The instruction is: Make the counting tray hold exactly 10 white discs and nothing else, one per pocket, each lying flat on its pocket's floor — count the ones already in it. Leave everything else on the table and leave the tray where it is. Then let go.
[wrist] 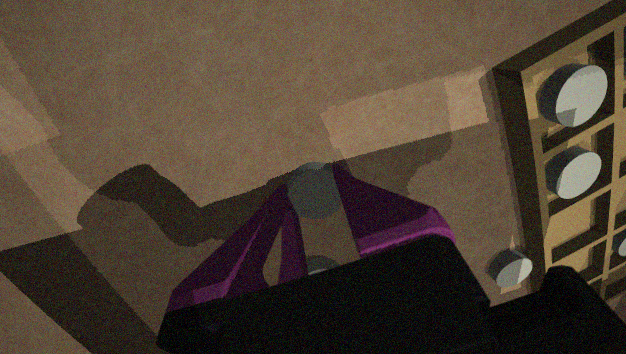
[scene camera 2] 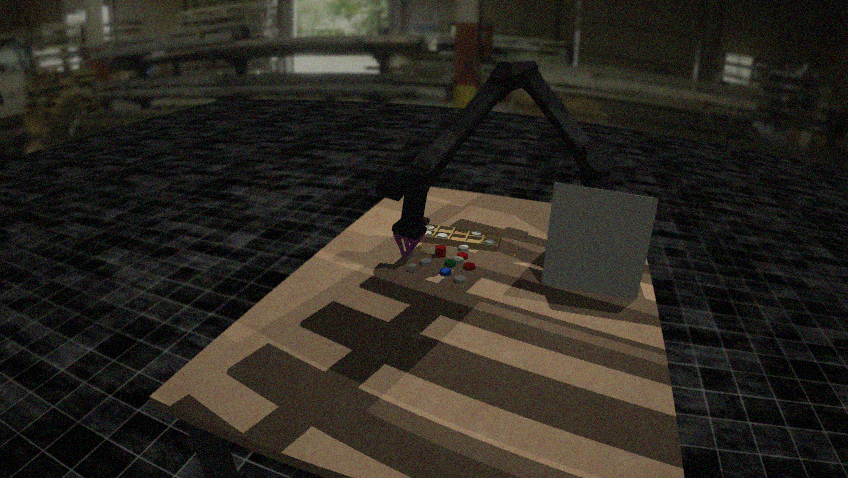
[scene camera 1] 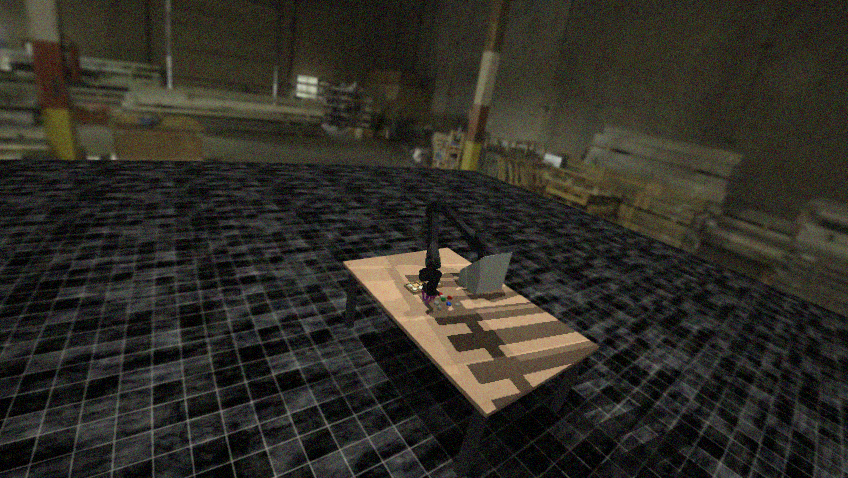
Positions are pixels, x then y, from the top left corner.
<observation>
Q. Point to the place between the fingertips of the gripper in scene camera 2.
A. At 406, 254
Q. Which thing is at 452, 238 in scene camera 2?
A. A counting tray.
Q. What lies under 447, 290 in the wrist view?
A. The gripper.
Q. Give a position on a counting tray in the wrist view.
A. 576, 232
</observation>
